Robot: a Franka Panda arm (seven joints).
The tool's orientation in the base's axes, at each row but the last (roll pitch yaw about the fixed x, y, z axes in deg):
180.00 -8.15 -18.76
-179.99 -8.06 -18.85
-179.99 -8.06 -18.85
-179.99 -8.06 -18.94
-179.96 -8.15 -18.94
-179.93 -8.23 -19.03
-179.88 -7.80 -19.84
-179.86 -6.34 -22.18
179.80 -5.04 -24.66
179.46 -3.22 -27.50
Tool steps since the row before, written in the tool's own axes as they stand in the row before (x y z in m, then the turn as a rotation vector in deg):
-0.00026 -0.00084 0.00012 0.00 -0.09 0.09
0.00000 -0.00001 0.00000 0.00 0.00 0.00
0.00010 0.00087 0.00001 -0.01 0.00 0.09
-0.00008 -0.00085 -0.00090 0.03 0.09 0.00
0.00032 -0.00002 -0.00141 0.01 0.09 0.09
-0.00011 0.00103 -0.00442 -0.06 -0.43 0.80
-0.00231 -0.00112 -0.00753 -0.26 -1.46 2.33
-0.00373 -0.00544 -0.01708 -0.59 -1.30 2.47
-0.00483 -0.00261 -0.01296 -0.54 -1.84 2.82
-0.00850 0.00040 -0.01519 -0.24 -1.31 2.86
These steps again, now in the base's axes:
0.00004 0.00087 -0.00016 0.04 0.08 -0.09
0.00000 0.00001 0.00000 0.00 0.00 0.00
-0.00019 -0.00086 0.00000 0.00 0.00 -0.09
0.00008 0.00087 0.00088 0.00 -0.09 0.00
0.00012 -0.00002 0.00144 -0.01 -0.09 -0.09
-0.00104 -0.00074 0.00436 0.19 0.39 -0.80
-0.00274 0.00216 0.00715 0.55 1.36 -2.34
-0.00314 0.00711 0.01658 0.20 1.33 -2.52
-0.00430 0.00490 0.01248 0.50 1.78 -2.86
-0.00840 0.00408 0.01469 0.52 1.17 -2.88

